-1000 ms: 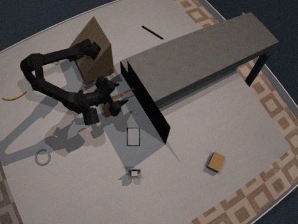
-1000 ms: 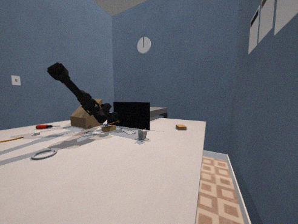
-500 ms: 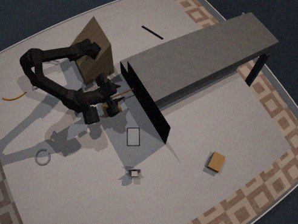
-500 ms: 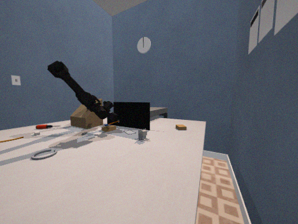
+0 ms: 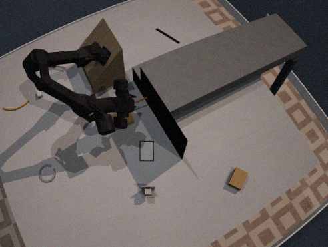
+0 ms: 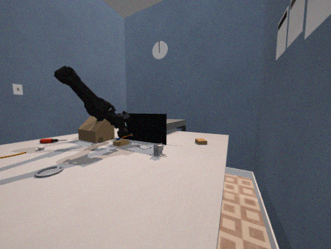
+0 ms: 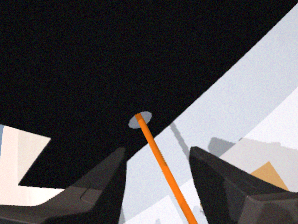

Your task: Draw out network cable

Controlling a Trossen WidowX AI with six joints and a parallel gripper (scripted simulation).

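Now: the tan block 5 cm to the right of my hand and 9 cm below it. The rest, counted from my hand: blue plug (3 cm behind, 4 cm to the right, 7 cm below); then network jack (32 cm ahead, 15 cm to the right, 6 cm below); then white rectangle (17 cm ahead, 5 cm to the right, 10 cm below).
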